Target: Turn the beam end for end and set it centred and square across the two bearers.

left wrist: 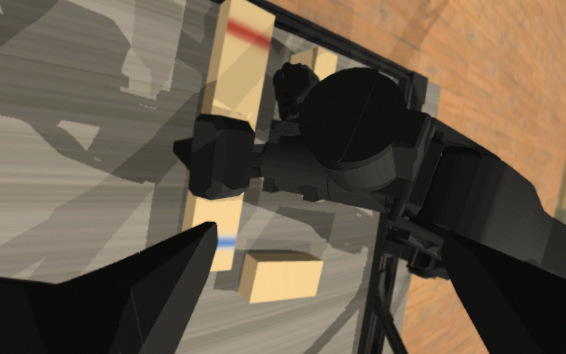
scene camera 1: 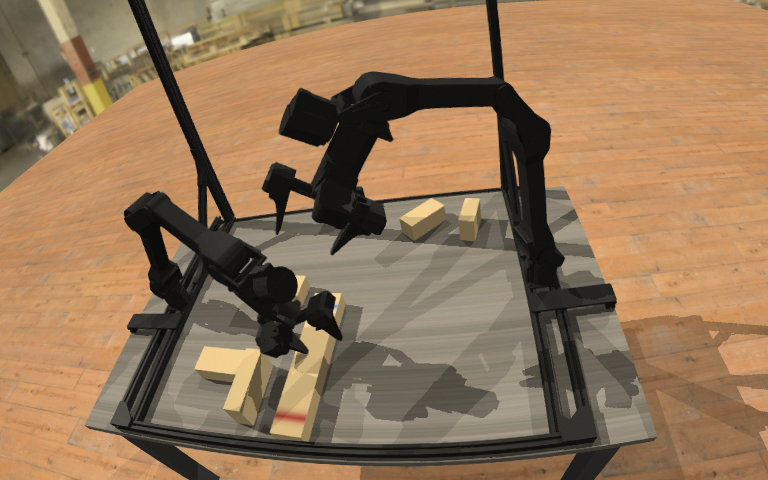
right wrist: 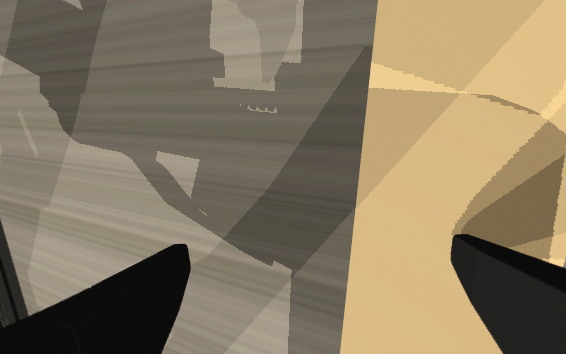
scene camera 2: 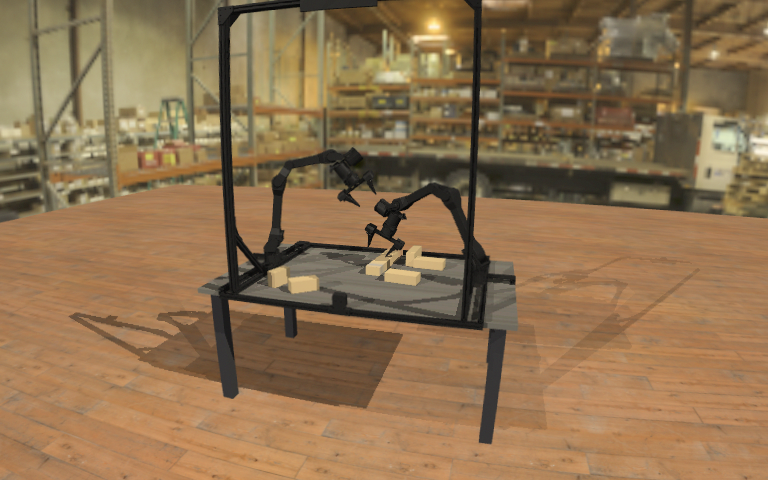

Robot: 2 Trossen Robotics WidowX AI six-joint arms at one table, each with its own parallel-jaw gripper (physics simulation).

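Seen in the pictures: left gripper, fingertip midpoint: (left wrist: 329, 238) (scene camera 1: 304, 243) (scene camera 2: 367, 200); right gripper, fingertip midpoint: (scene camera 1: 324, 345) (right wrist: 317, 251) (scene camera 2: 376, 251); left arm's base, origin of the base link: (scene camera 1: 540, 276) (scene camera 2: 272, 262); right arm's base, origin of the base link: (left wrist: 392, 242) (scene camera 1: 179, 301) (scene camera 2: 478, 281).
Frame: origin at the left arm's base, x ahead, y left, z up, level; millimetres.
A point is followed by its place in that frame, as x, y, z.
The wooden beam (scene camera 1: 295, 393) {494, 268, 19} (scene camera 2: 376, 266) {484, 22, 19} (left wrist: 241, 87) {491, 252, 19} (right wrist: 395, 235) {467, 171, 19} lies lengthwise on the table. Its red-banded end is near the front edge in scene camera 1, and its blue band is toward the back, partly behind the right gripper. My right gripper (scene camera 1: 323, 345) {445, 170, 40} (scene camera 2: 379, 250) {445, 170, 40} (right wrist: 317, 251) {445, 170, 40} is open and empty above the beam's middle; in the right wrist view one fingertip is over the beam, the other over the table beside it. My left gripper (scene camera 1: 305, 242) {409, 146, 278} (scene camera 2: 367, 199) {409, 146, 278} (left wrist: 329, 238) {409, 146, 278} is open and empty, high above the table. I cannot tell which blocks are the two bearers.
Two blocks (scene camera 1: 421, 220) {263, -205, 26} (scene camera 1: 469, 219) {145, -167, 44} stand apart at the back right in scene camera 1. Two more (scene camera 1: 218, 363) {693, 205, 19} (scene camera 1: 244, 390) {590, 281, 44} touch left of the beam. Another block (scene camera 2: 402, 276) {614, -59, 13} (left wrist: 284, 280) {597, -24, 19} lies beside its blue-banded end. A black frame (scene camera 1: 351, 450) {376, 373, 1} edges the table.
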